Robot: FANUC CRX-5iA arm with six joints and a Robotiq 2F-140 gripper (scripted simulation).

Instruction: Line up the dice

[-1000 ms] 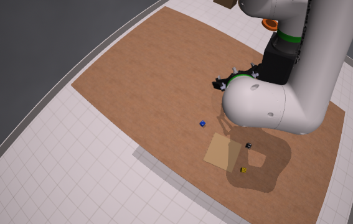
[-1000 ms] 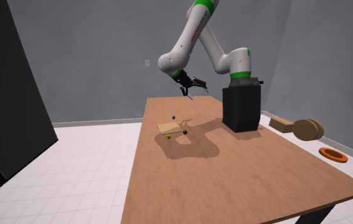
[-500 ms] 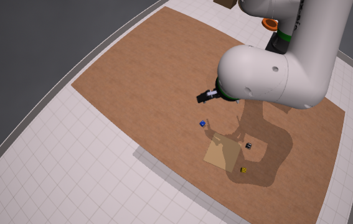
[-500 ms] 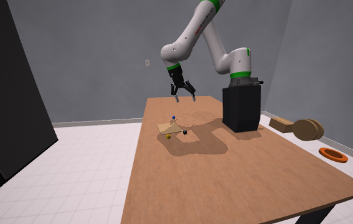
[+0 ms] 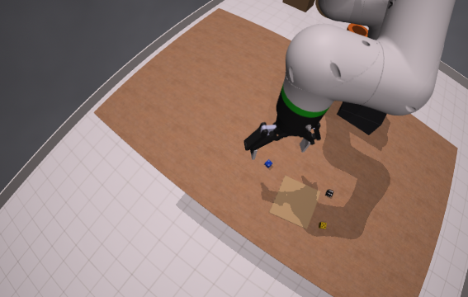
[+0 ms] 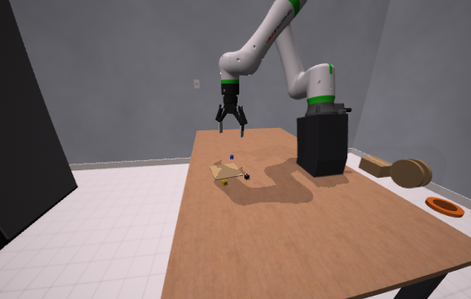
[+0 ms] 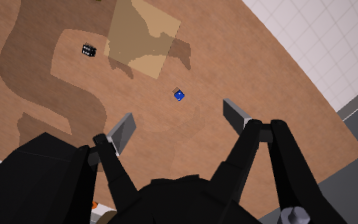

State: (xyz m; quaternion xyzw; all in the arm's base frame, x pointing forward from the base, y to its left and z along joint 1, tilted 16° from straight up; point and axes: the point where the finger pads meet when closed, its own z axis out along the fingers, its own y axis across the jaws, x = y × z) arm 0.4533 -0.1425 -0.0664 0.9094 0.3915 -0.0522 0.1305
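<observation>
Now: the blue die 10 mm behind my hand, 10 mm to the right of it and 150 mm below it. Round my hand: yellow die 60 mm ahead, 260 mm to the left, 150 mm below; then tan mat 40 mm ahead, 140 mm to the left, 160 mm below; then black die 50 mm behind, 230 mm to the left, 150 mm below.
</observation>
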